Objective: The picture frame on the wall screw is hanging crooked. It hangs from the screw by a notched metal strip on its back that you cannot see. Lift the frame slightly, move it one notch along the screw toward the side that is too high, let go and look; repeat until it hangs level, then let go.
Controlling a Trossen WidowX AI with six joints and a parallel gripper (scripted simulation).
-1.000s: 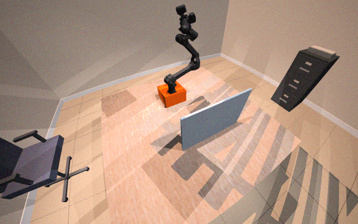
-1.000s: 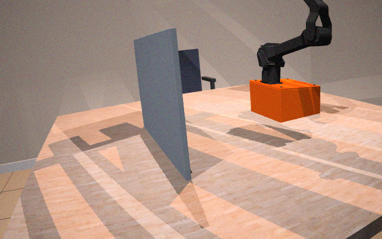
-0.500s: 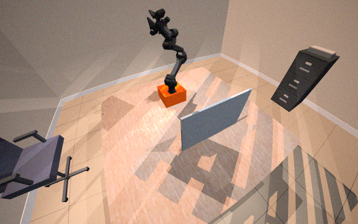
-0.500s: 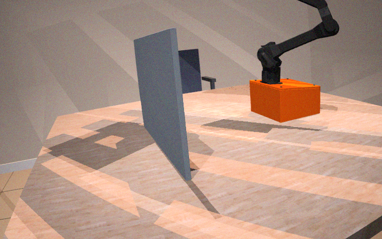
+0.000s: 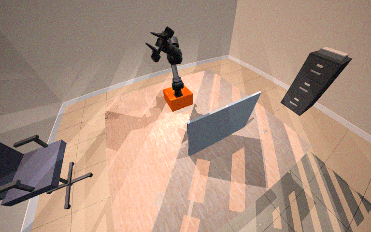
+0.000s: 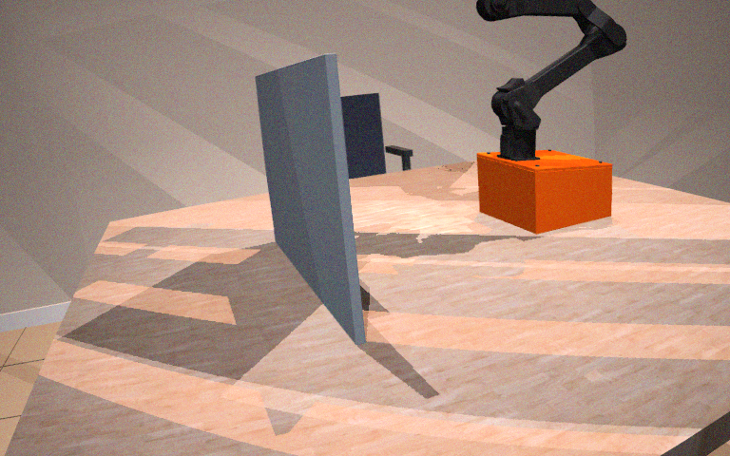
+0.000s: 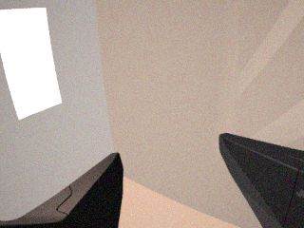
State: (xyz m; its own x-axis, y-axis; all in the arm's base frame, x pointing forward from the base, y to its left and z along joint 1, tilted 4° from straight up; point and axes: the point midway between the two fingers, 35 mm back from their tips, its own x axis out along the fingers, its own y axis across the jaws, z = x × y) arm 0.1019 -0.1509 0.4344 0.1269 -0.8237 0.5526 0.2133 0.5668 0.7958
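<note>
Now: gripper tip 370 mm short of the picture frame, 250 mm to the right of it and 410 mm above it. Round my gripper tip: wall panel (380 mm ahead, 230 mm to the left, 420 mm below).
</note>
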